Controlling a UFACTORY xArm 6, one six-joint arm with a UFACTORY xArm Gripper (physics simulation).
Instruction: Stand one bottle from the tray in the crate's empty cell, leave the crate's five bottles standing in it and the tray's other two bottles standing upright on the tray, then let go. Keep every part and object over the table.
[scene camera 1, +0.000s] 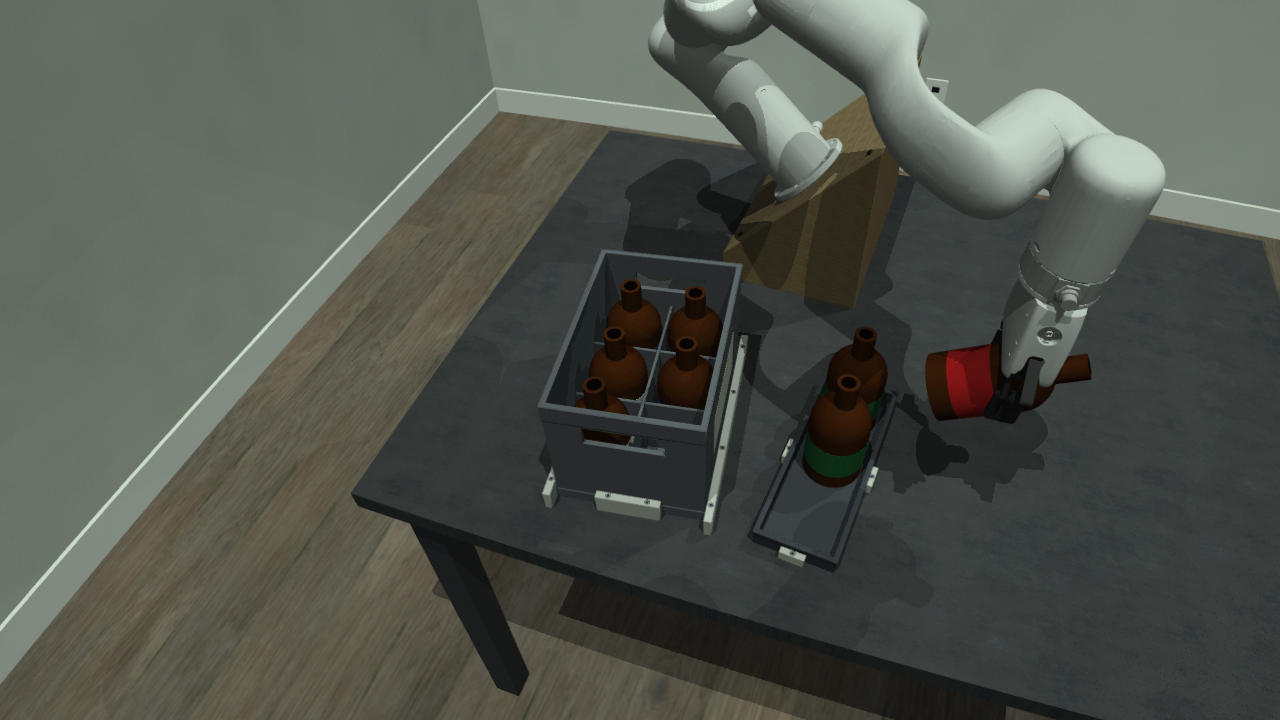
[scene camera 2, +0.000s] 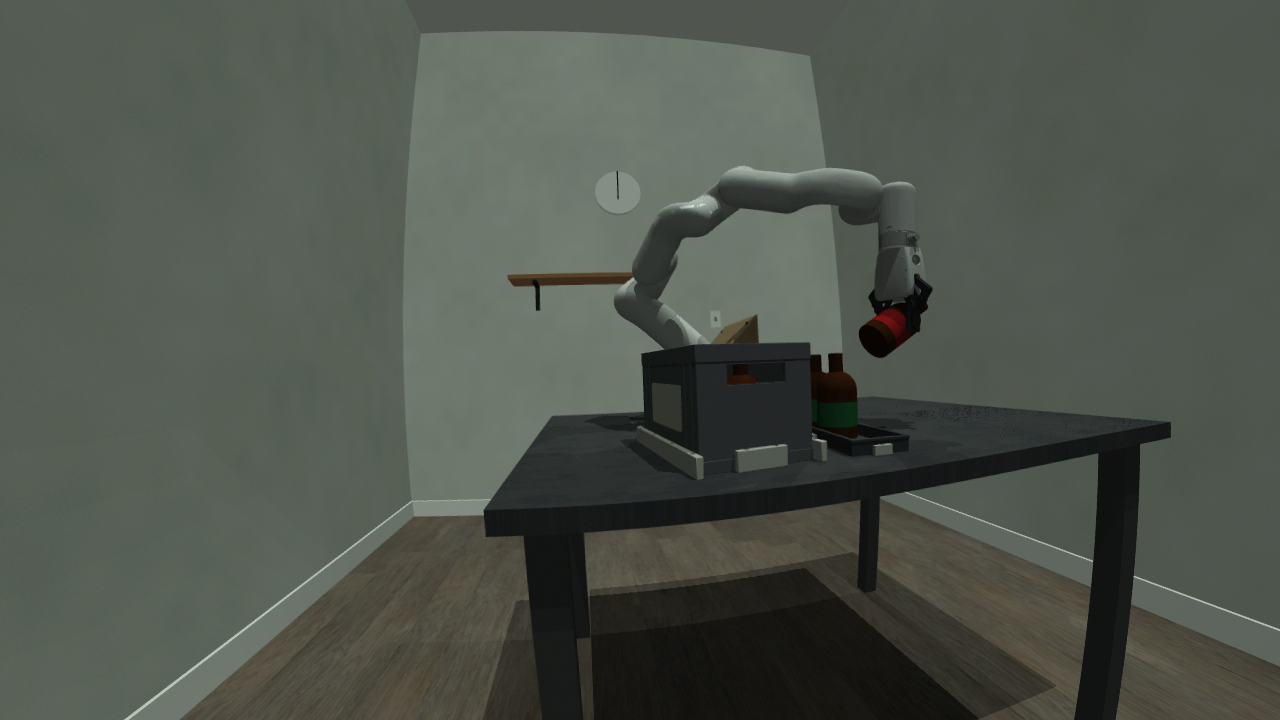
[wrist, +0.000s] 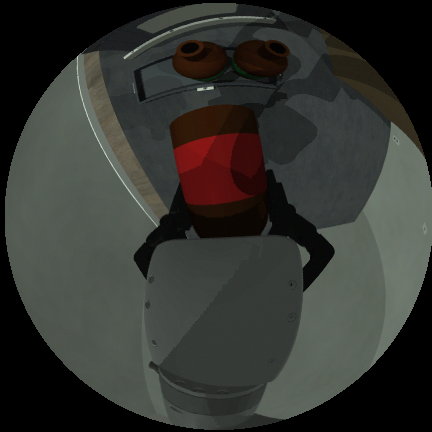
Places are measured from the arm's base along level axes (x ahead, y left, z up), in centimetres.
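Where they show: gripper, fingertip midpoint: (scene camera 1: 999, 387) (scene camera 2: 897, 332) (wrist: 226, 184); arm's base at its link origin: (scene camera 1: 809, 171).
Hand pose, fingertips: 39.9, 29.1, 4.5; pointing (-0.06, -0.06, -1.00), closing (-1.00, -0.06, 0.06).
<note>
Things, the pixels of their top centre, and the offset from my fingertips, as dx, dy, dz.
- brown bottle with a red label, top centre: (wrist: 228, 250) (scene camera 1: 1023, 344) (scene camera 2: 897, 298) +0.1, +0.5, +6.7
- tray at its top centre: (scene camera 1: 831, 456) (scene camera 2: 838, 425) (wrist: 201, 65) +1.5, -15.6, -17.2
- crate at its top centre: (scene camera 1: 648, 329) (scene camera 2: 714, 348) +1.6, -39.2, -2.2
- long rail at its top centre: (scene camera 1: 722, 447) +4.8, -28.7, -16.7
My gripper (scene camera 1: 1017, 394) (scene camera 2: 897, 313) (wrist: 226, 184) is shut on a brown bottle with a red label (scene camera 1: 971, 383) (scene camera 2: 886, 329) (wrist: 220, 165). It holds the bottle above the table, right of the tray, tilted far over, its base toward the tray and lower than its neck. Two green-label bottles, the front one (scene camera 1: 839, 429) (scene camera 2: 838, 394) (wrist: 200, 60) and the rear one (scene camera 1: 854, 362) (wrist: 260, 60), stand upright on the tray (scene camera 1: 801, 514) (scene camera 2: 881, 437) (wrist: 155, 82). The crate (scene camera 1: 626, 465) (scene camera 2: 751, 411) holds several upright bottles; its front right cell in scene camera 1 shows no bottle, its floor hidden.
Pale blocks and rails, such as the long rail (scene camera 1: 722, 447) between crate and tray, stand around the crate. Small pale blocks (scene camera 1: 792, 556) (wrist: 205, 89) edge the tray. A wooden wedge (scene camera 1: 832, 241) carries the arm's base behind them. The table's front edge (scene camera 1: 572, 586) runs close before crate and tray.
</note>
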